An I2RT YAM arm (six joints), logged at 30 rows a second.
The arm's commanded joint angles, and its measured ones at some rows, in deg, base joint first. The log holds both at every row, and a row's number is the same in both.
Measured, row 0:
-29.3 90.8 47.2 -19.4 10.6 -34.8
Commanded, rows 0 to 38:
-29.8 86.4 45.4 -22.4 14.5 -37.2
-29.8 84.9 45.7 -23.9 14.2 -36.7
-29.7 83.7 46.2 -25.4 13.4 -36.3
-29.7 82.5 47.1 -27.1 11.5 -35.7
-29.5 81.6 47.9 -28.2 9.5 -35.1
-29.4 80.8 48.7 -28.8 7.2 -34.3
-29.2 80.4 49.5 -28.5 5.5 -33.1
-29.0 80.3 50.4 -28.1 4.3 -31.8
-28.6 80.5 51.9 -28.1 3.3 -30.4
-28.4 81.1 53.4 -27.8 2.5 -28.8
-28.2 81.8 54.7 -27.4 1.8 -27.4
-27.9 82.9 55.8 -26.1 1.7 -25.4
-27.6 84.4 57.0 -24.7 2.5 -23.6
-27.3 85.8 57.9 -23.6 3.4 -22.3
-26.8 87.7 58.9 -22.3 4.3 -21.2
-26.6 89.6 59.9 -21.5 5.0 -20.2
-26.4 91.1 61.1 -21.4 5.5 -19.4
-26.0 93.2 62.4 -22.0 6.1 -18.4
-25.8 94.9 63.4 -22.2 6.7 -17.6
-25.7 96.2 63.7 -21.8 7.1 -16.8
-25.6 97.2 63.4 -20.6 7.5 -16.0
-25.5 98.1 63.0 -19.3 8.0 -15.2
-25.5 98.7 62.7 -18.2 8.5 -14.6
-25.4 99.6 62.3 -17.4 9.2 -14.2
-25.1 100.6 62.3 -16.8 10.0 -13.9
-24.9 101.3 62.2 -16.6 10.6 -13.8
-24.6 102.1 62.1 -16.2 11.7 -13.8
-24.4 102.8 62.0 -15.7 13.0 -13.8
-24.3 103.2 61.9 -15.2 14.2 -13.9
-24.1 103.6 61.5 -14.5 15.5 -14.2
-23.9 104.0 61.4 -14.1 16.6 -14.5
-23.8 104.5 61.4 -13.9 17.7 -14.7
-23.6 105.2 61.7 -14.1 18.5 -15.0
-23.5 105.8 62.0 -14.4 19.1 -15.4
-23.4 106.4 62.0 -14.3 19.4 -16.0
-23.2 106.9 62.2 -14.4 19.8 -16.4
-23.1 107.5 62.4 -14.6 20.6 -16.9
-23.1 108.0 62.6 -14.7 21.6 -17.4
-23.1 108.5 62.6 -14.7 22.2 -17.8
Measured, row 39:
-23.4 105.8 62.5 -13.5 18.4 -16.7
